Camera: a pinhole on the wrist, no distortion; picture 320 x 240 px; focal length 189.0 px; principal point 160.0 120.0 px. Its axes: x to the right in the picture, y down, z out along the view. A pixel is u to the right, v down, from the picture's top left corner.
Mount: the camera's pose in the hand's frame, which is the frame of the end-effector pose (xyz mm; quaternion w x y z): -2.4 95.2 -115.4 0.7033 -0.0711 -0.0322 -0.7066
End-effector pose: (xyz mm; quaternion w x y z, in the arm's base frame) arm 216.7 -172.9 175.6 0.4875 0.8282 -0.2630 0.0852
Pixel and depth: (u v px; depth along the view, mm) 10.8 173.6 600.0
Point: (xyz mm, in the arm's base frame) 3.9 -834.8 547.4
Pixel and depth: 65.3 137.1 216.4
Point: 110.7 -343.0 323.9
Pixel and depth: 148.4 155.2 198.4
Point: 175.9 -306.8 258.1
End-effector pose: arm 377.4 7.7 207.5 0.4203 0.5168 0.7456 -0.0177
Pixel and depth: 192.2 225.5 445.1
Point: 607.8 102.1 -140.9
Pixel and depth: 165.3 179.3 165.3
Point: 488.4 84.0 186.8
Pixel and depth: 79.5 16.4 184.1
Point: 582.1 2.8 310.1
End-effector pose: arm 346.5 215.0 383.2 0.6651 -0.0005 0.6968 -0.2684
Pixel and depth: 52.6 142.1 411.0
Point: 711.5 425.8 182.6
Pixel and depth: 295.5 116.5 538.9
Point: 709.5 -146.5 459.1
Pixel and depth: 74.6 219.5 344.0
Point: 607.7 327.3 94.2
